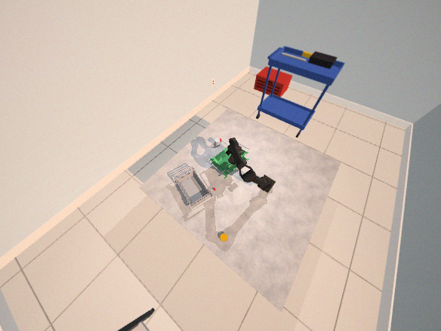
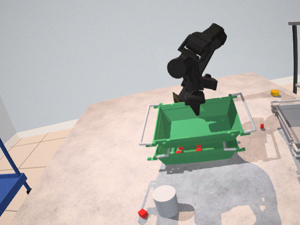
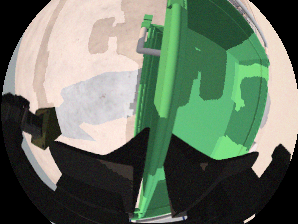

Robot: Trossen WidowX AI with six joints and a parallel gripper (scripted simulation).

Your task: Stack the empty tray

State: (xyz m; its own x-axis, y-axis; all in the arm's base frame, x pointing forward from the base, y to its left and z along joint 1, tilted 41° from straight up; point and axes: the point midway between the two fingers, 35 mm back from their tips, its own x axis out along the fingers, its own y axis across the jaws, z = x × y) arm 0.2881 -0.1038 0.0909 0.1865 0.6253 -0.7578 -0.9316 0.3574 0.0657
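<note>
My gripper tip is now 7 cm short of the green tray, 2 cm to the left of it and 2 cm below it. Also, from my gripper tip: disc (54 cm to the left, 19 cm behind, 10 cm below).
</note>
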